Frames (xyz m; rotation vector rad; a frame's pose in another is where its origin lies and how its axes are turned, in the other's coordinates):
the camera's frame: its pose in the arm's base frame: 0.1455 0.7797 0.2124 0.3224 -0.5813 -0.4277
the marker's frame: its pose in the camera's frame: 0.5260 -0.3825 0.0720 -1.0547 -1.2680 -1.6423
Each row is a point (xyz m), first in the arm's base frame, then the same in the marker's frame.
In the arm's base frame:
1: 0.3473 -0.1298 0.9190
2: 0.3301 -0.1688 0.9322
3: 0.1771 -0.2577 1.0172
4: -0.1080 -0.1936 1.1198
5: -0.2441 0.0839 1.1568
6: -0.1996 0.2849 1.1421
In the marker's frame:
1: 0.3664 0.5302 0.0805
2: 0.3912 0.5558 0.0536
3: 0.5726 0.5952 -0.0103
4: 0.8611 0.4845 0.0104
5: 0.9718 0.2626 0.1986
6: 0.9099 0.1424 0.3545

